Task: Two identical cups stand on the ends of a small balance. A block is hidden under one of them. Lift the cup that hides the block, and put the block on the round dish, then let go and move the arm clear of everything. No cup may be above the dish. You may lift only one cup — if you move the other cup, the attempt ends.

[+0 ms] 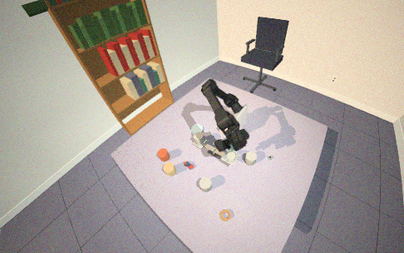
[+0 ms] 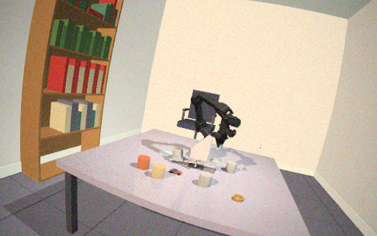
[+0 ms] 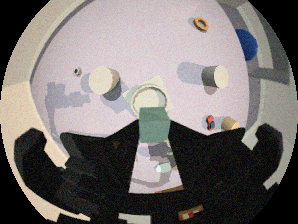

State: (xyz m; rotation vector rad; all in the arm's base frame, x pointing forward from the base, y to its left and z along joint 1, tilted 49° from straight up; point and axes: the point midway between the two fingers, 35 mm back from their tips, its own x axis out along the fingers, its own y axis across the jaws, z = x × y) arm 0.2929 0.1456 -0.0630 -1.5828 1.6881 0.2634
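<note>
The round dish is 380 mm to the right of my gripper tip, 170 mm below it and 70 mm behind it. The rest, counted from my gripper tip: yellow cylinder 300 mm ahead, 240 mm to the right, 130 mm below; then green block right at my gripper tip; then red toy car 200 mm ahead, 190 mm to the right, 160 mm below.
</note>
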